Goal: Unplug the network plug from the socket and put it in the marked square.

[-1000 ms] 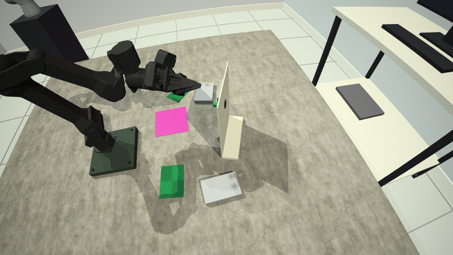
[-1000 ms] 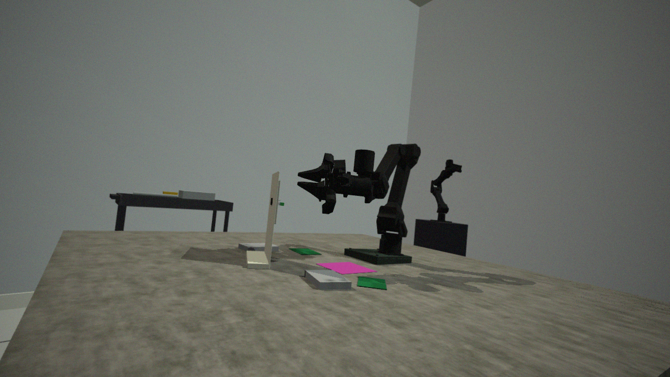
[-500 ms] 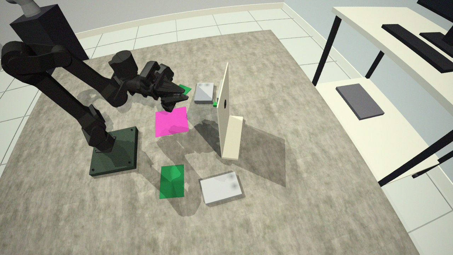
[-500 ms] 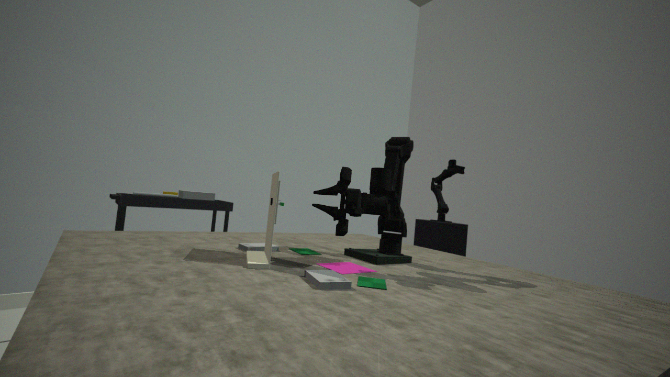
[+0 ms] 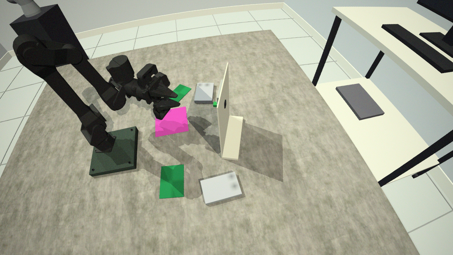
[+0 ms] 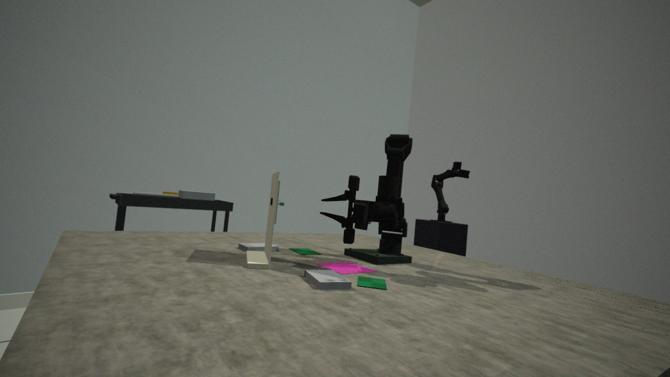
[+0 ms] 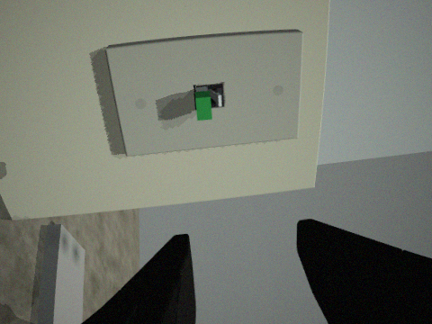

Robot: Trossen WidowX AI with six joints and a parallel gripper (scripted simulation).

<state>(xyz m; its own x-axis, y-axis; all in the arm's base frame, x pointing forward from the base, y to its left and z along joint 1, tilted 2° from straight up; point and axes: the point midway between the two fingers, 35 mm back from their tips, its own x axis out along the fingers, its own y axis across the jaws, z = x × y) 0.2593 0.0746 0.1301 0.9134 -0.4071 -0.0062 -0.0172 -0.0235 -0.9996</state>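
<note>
The network plug is 120 mm ahead of my gripper tip and 20 mm to the right of it. The rest, counted from my gripper tip: cream upright panel 140 mm ahead, 50 mm below, 20 mm to the right; then marked square 160 mm below, 70 mm behind, 50 mm to the left.
</note>
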